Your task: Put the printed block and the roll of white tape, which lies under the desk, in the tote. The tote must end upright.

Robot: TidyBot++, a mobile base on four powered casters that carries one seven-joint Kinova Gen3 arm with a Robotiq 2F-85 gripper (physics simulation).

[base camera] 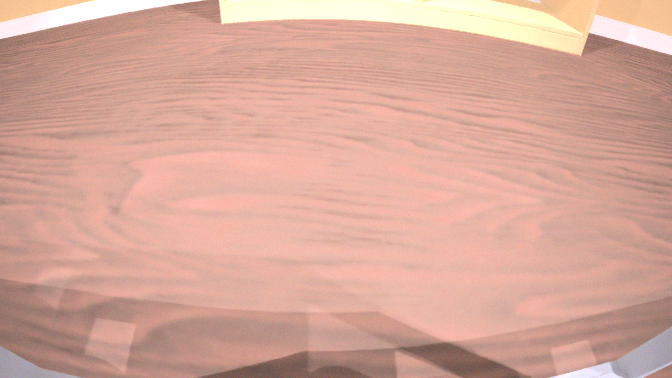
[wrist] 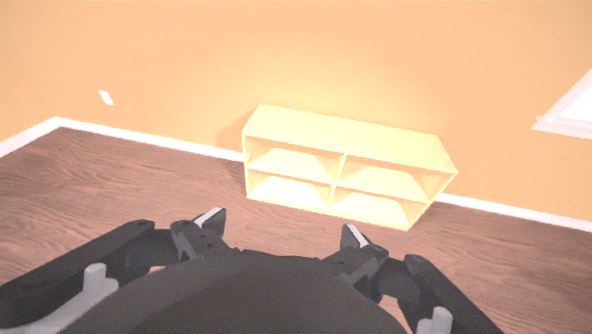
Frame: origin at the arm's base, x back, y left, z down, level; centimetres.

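Seen in the pictures: gripper, fingertip midpoint: [wrist: 283,229].
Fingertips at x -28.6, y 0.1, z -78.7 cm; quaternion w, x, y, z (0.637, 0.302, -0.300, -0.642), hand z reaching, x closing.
A point is followed by its place in that frame.
My gripper [wrist: 283,229] {z -78.7, x -28.5, y 0.1 cm} is open, with its two fingers wide apart and nothing between them. It hangs above the wooden floor, facing a shelf unit against the wall. The printed block, the roll of white tape, the desk and the tote do not show in the base camera view or the wrist view.
A pale wooden shelf unit [base camera: 400,16] {z 37.2, x -115.8, y -21.9 cm} [wrist: 350,131] {z -21.3, x -136.8, y -31.5 cm} with four compartments stands against the orange wall [wrist: 320,50] {z -59.5, x -156.7, y -5.3 cm}. A white wall plate [wrist: 106,97] {z -1.0, x -169.9, y 158.1 cm} is at the left. Part of a window frame [wrist: 560,128] {z -39.3, x -142.6, y -152.3 cm} shows at the right. White baseboard [wrist: 150,137] {z 32.1, x -167.2, y 133.1 cm} runs along the wall.
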